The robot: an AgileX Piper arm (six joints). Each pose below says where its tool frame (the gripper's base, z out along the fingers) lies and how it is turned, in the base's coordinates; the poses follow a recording.
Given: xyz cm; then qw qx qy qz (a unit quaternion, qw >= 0).
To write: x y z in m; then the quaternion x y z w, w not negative. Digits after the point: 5 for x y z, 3 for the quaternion.
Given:
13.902 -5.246 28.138 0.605 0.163 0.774 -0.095
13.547 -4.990 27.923 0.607 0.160 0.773 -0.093
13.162 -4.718 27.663 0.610 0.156 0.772 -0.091
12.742 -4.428 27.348 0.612 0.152 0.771 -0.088
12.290 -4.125 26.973 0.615 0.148 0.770 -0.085
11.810 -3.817 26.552 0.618 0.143 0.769 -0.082
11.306 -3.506 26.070 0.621 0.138 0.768 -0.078
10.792 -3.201 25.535 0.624 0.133 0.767 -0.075
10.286 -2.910 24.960 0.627 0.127 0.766 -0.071
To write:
0.13902 -0.05246 0.28138 0.163 0.774 -0.095 0.605
0.13547 -0.04990 0.27923 0.160 0.773 -0.093 0.607
0.13162 -0.04718 0.27663 0.156 0.772 -0.091 0.610
0.12742 -0.04428 0.27348 0.152 0.771 -0.088 0.612
0.12290 -0.04125 0.26973 0.148 0.770 -0.085 0.615
0.11810 -0.03817 0.26552 0.143 0.769 -0.082 0.618
0.11306 -0.03506 0.26070 0.138 0.768 -0.078 0.621
0.10792 -0.03201 0.25535 0.133 0.767 -0.075 0.624
0.10286 -0.02910 0.24960 0.127 0.766 -0.071 0.627

